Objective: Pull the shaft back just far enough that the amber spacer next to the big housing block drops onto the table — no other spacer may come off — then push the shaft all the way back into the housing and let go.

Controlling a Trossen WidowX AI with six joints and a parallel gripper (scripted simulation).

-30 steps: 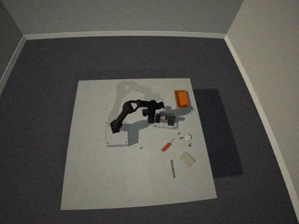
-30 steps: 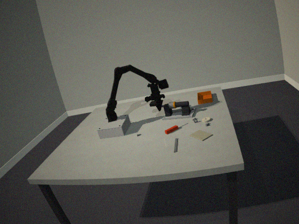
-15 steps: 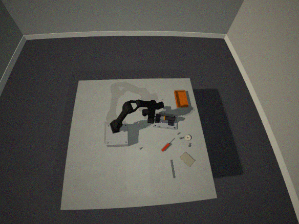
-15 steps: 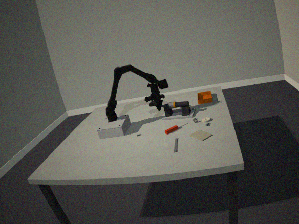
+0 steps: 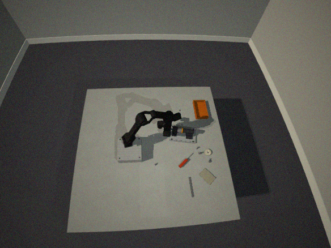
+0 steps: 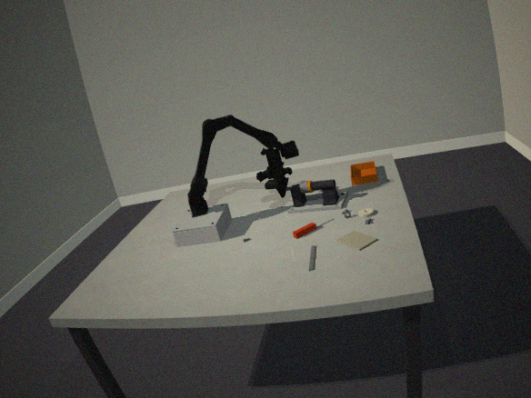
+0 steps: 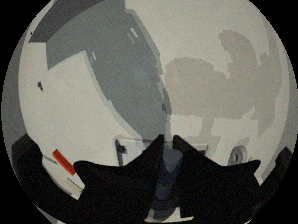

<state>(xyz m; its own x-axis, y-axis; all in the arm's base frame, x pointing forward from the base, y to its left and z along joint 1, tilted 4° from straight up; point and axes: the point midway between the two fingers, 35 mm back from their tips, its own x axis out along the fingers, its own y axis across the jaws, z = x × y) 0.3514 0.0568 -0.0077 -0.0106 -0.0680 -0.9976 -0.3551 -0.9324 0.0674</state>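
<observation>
My gripper tip is 70 mm short of the shaft, 30 mm to the left of it and 30 mm below it. The rest, counted from my gripper tip: white disc: 300 mm ahead, 270 mm to the right, 40 mm below; then amber spacer: 120 mm ahead, 50 mm to the right, 30 mm above; then orange bin: 390 mm ahead, 160 mm to the left, 40 mm below.
</observation>
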